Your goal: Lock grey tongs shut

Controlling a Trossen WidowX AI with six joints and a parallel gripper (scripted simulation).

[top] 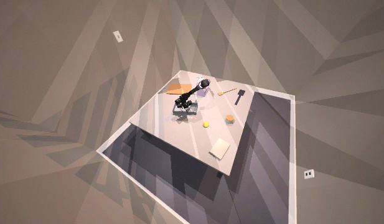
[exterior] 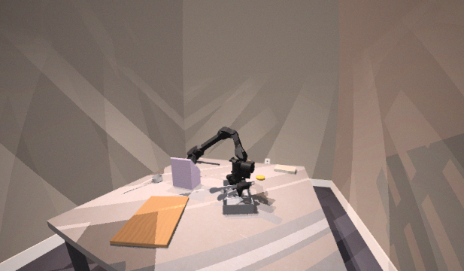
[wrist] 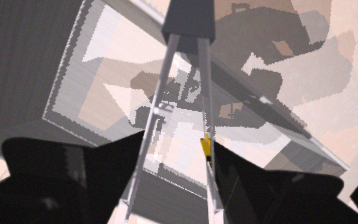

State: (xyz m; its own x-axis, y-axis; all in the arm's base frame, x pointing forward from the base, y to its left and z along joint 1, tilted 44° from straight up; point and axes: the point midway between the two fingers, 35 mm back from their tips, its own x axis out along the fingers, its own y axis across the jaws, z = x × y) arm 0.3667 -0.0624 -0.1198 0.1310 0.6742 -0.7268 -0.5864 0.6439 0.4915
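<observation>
My gripper tip is 10 mm past the roasting tin. The rest, counted from my gripper tip: wooden board 370 mm behind, 250 mm to the right, 20 mm below; orange disc 140 mm ahead, 320 mm to the left, 20 mm below; small jar 10 mm ahead, 560 mm to the left.
</observation>
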